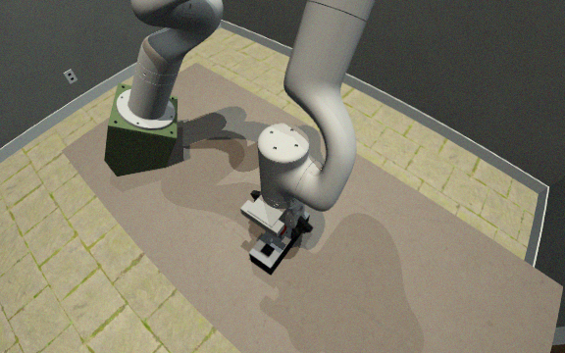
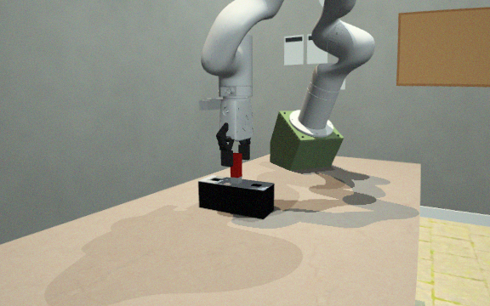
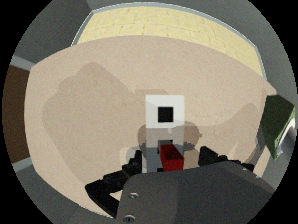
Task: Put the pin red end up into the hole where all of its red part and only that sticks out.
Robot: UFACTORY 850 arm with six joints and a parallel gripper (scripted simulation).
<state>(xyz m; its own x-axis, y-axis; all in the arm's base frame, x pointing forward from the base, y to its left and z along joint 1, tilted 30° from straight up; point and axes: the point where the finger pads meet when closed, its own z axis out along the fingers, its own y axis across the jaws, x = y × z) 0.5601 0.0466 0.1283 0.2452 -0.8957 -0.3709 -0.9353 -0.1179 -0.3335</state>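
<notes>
The pin is 2 cm below my hand. Also, from my hand: black block 10 cm below.
</notes>
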